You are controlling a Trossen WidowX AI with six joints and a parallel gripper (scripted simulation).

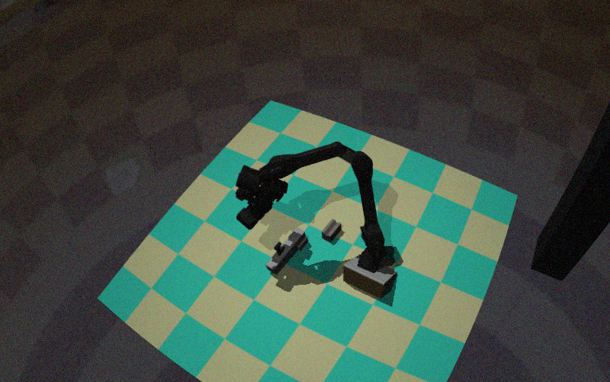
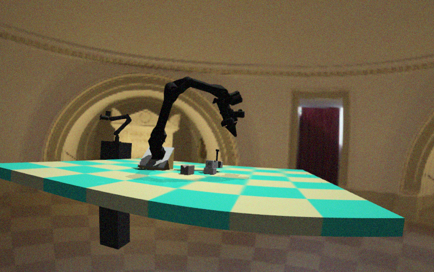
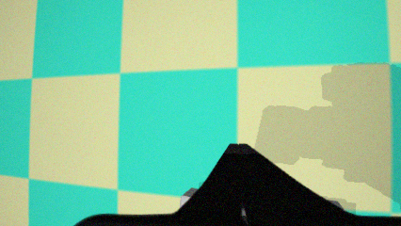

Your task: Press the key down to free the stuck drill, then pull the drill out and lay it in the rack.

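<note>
The dark key is 100 mm behind my gripper tip, 20 mm to the left of it and 100 mm below it. The rest, counted from my gripper tip: rack (190 mm behind, 180 mm to the right, 170 mm below); drill (100 mm behind, 40 mm to the right, 150 mm below).
</note>
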